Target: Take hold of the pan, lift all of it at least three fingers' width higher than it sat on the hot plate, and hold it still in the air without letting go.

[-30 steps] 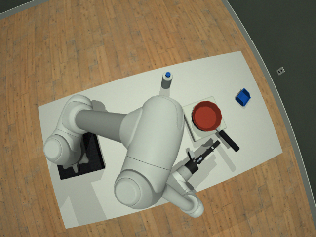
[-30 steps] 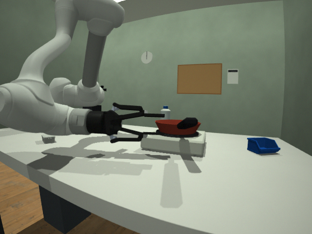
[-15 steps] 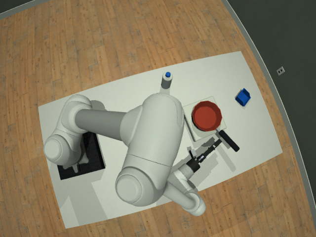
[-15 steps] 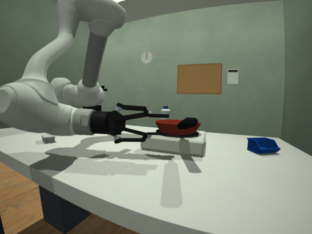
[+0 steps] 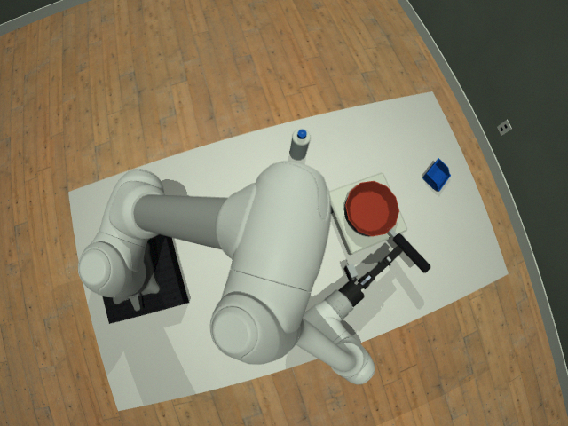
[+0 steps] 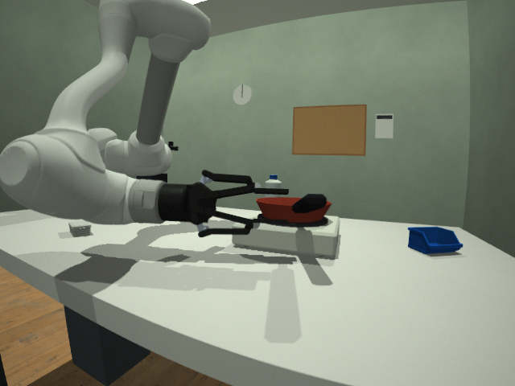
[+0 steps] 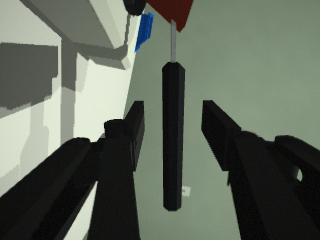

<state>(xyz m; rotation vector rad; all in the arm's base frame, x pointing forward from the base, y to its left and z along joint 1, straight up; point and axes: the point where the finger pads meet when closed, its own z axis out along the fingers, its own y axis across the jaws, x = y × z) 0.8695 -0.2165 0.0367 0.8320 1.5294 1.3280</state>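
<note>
Right now my hand is 12 cm to the right of the red pan, 2 cm short of it and 2 cm above it. Round my hand: blue bin 35 cm ahead, 24 cm to the left, 9 cm below; then hot plate 18 cm to the left, 8 cm below, 2 cm behind; then small grey box 53 cm behind, 10 cm below, 7 cm to the right.
</note>
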